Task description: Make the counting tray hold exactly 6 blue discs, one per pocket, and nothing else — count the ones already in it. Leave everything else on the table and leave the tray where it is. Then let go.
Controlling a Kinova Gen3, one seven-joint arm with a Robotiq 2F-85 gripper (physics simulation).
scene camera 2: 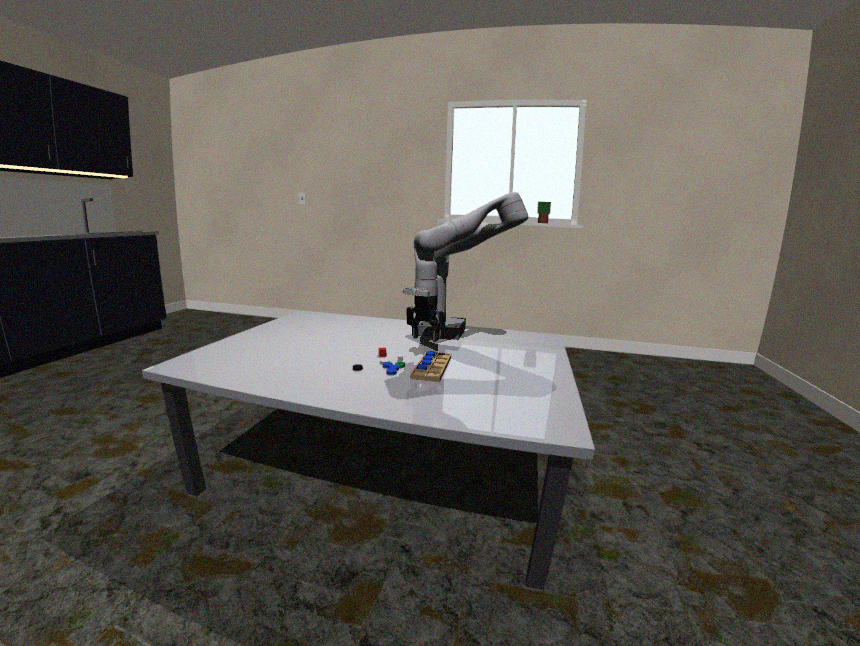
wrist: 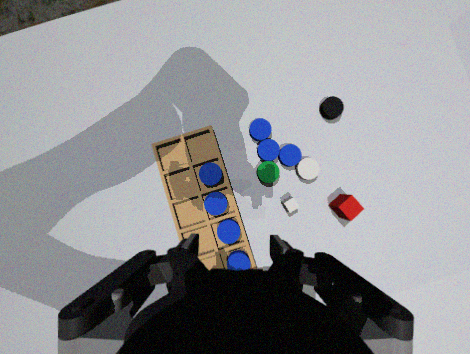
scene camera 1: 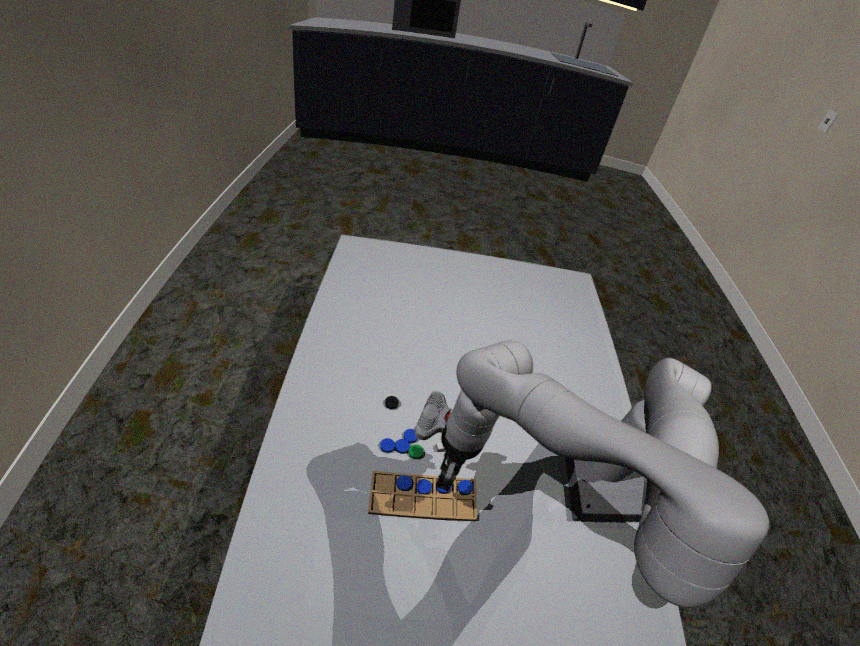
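The tan counting tray (scene camera 1: 422,517) (wrist: 202,146) (scene camera 2: 425,378) has two rows of pockets. Several blue discs (wrist: 211,174) (scene camera 1: 424,486) sit one per pocket in the row nearer the loose pieces. That row's far-end pocket is empty, as are the visible pockets of the other row. Three loose blue discs (wrist: 268,150) (scene camera 1: 387,445) (scene camera 2: 391,371) lie close together on the table beside the tray. My gripper (wrist: 234,243) (scene camera 1: 447,481) is open and empty above the tray's near end in the wrist view. Its body hides part of that end.
A green disc (wrist: 268,172) (scene camera 1: 415,451) and a white disc (wrist: 308,169) lie against the loose blue discs. A black disc (wrist: 331,108) (scene camera 1: 391,401), a red cube (wrist: 347,207) (scene camera 2: 382,351) and a small white cube (wrist: 289,204) stand farther from the tray.
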